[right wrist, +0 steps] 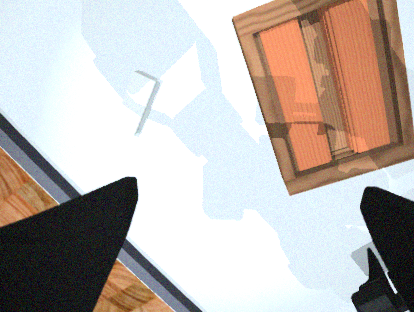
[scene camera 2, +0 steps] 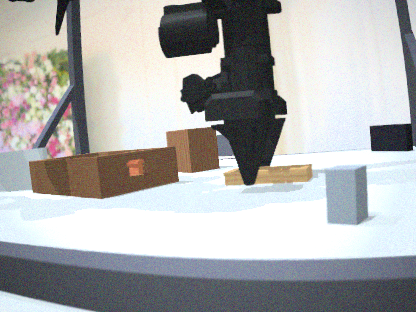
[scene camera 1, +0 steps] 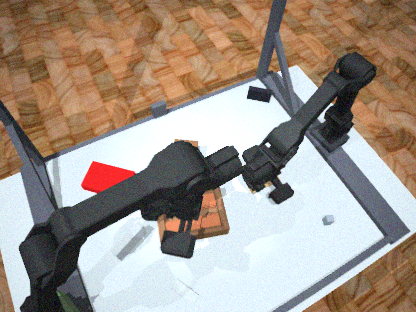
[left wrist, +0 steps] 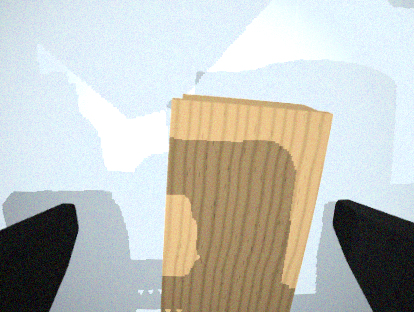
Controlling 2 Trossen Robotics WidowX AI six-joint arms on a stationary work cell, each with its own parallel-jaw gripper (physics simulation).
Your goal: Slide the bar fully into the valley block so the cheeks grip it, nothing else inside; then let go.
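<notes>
The light wooden bar lies flat on the table, apart from the valley block. The valley block is a brown wooden frame with two orange cheeks and a groove between them. No bar shows in the visible part of the groove. My left gripper is open and low over the bar; its fingers show on either side of it with gaps. My right gripper is open and empty, above the table near the block. In scene camera 1 the right arm hides part of the block.
A red block lies left of the valley block. A brown block stands behind it. A small grey block and a dark box stand on the table. A white piece lies left of the valley block in the right wrist view.
</notes>
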